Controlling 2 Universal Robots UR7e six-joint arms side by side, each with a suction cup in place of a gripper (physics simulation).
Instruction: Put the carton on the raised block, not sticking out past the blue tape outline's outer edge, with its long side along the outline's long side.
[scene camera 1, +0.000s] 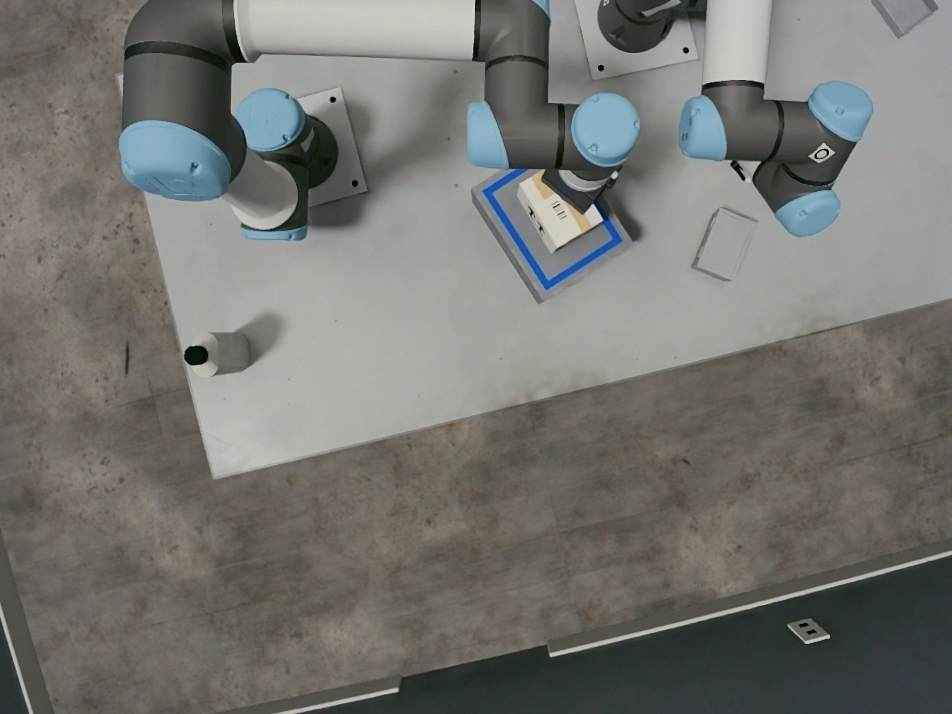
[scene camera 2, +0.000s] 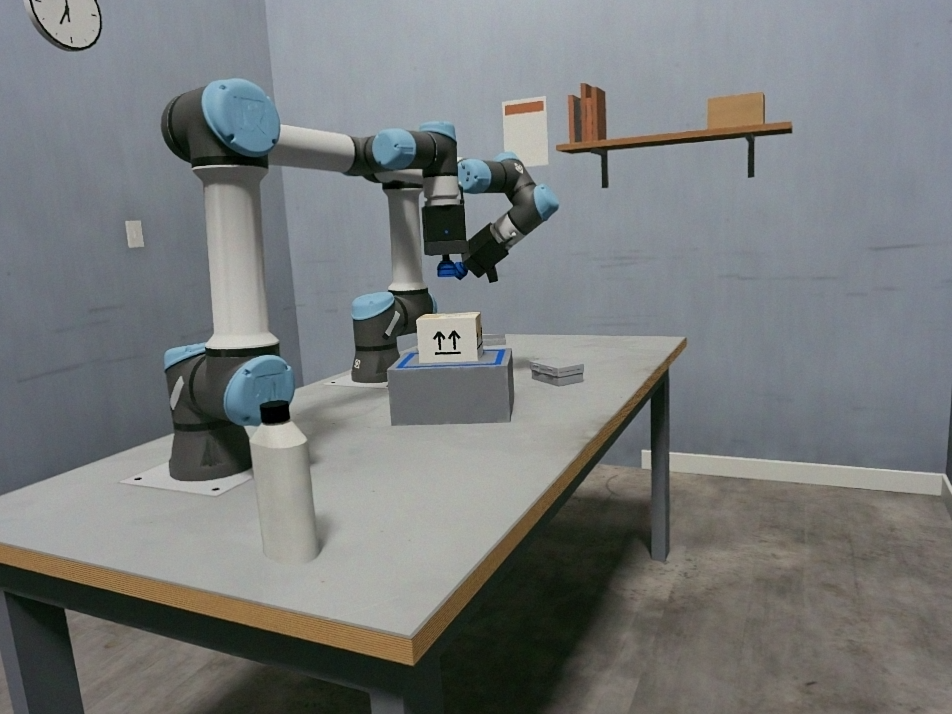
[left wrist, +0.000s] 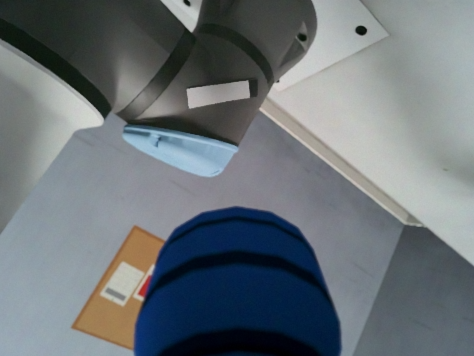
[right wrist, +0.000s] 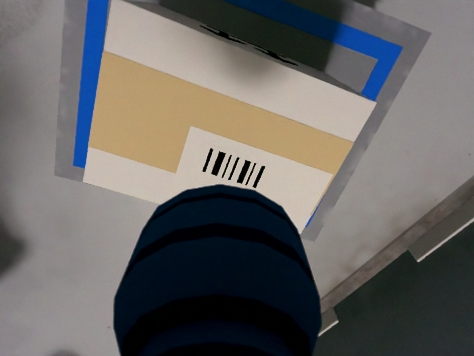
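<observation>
The cream carton (scene camera 1: 559, 219) (scene camera 2: 448, 338) (right wrist: 145, 115) sits upright on the grey raised block (scene camera 1: 538, 295) (scene camera 2: 453, 395) (right wrist: 70, 125). Its long side looks about parallel to the long side of the blue tape outline (scene camera 1: 584, 261) (scene camera 2: 499, 357) (right wrist: 87, 90). The carton hides part of the outline in the right wrist view; its far edge against the tape cannot be judged there. My right gripper (scene camera 2: 446, 268) (right wrist: 217, 270) is open, its cup above the carton with a gap, touching nothing. My left gripper (scene camera 2: 459, 269) (left wrist: 237, 285) is open and empty, tilted, behind the right one in scene camera 2.
A white bottle (scene camera 1: 226, 353) (scene camera 2: 284, 491) with a black cap stands near the table's left edge. A flat grey block (scene camera 1: 725, 244) (scene camera 2: 557, 372) lies right of the raised block. Another grey piece (scene camera 1: 904, 13) lies at the top right in scene camera 1.
</observation>
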